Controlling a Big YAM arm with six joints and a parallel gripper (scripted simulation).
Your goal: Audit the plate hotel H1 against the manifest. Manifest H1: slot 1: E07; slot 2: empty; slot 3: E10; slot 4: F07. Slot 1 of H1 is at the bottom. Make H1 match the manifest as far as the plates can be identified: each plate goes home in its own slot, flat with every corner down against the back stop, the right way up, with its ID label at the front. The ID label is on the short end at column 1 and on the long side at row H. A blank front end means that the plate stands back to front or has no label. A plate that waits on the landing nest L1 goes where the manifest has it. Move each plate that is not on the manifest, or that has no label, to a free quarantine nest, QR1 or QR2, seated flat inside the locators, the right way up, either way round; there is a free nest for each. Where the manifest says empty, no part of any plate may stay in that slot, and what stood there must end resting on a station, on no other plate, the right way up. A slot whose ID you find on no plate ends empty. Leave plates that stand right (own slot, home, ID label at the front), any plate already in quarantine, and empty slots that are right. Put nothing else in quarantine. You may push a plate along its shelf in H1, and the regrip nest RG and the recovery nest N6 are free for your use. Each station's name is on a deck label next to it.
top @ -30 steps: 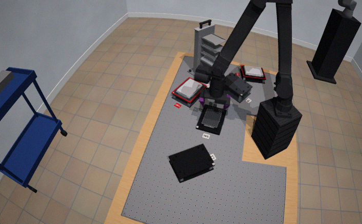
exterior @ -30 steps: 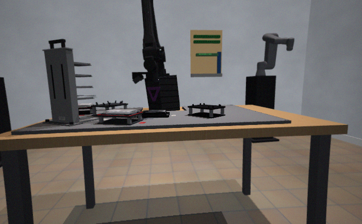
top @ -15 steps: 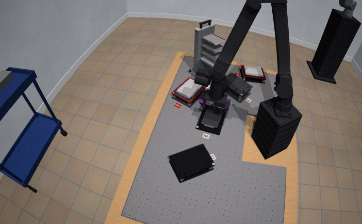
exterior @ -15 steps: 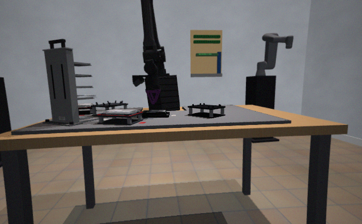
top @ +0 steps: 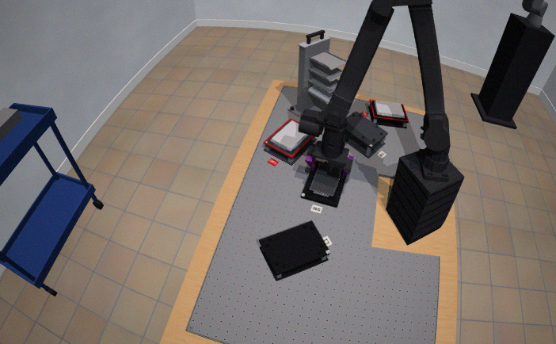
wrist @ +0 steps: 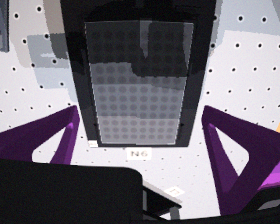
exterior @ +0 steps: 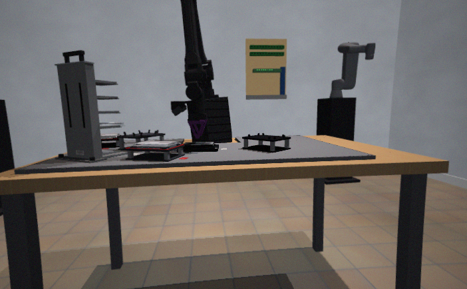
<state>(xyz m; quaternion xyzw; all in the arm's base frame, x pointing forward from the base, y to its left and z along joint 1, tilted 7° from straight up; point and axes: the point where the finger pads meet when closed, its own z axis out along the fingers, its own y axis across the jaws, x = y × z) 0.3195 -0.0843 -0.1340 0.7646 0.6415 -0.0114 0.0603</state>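
Right now the dark plate is 4 cm below my hand. Also, from my hand: H1 deck label (4 cm ahead, 25 cm to the right, 6 cm below); N6 deck label (2 cm ahead, 10 cm to the left, 6 cm below); red-rimmed quarantine nest (14 cm ahead, 16 cm to the right, 2 cm below).
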